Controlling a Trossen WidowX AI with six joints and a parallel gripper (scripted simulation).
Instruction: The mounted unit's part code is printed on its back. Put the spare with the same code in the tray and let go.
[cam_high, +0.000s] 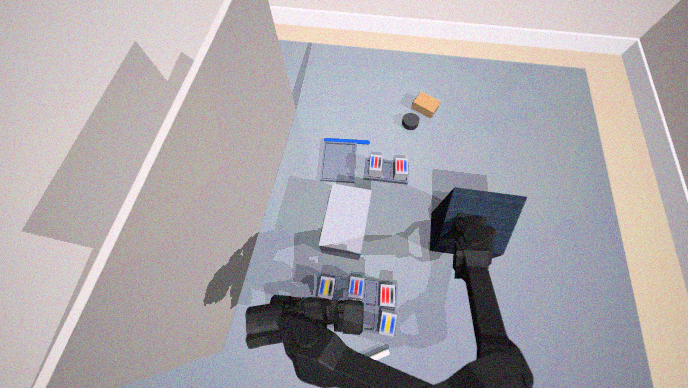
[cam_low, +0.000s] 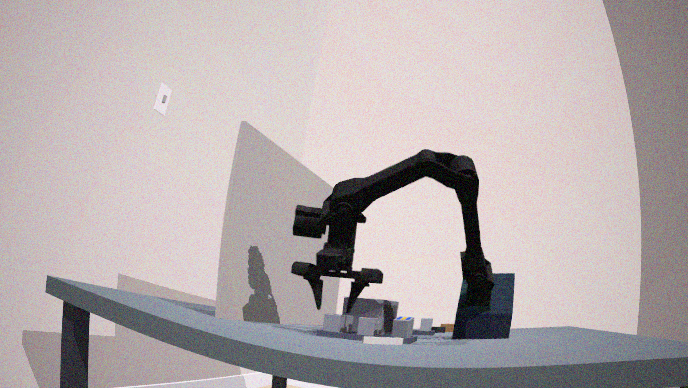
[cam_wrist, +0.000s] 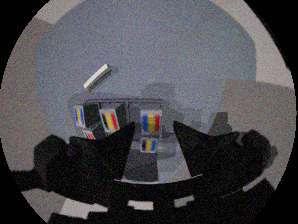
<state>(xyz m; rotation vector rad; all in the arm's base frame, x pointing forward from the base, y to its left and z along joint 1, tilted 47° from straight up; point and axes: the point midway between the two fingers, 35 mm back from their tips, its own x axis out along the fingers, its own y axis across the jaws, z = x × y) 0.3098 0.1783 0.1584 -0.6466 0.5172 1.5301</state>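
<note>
Right now the grey spare is 2 cm below my gripper tip. Also, from my gripper tip: mounted unit (3 cm behind, 21 cm to the right, 1 cm below); dark puck (17 cm behind, 59 cm to the right, 5 cm below); tall panel (21 cm ahead, 23 cm to the right, 17 cm above).
</note>
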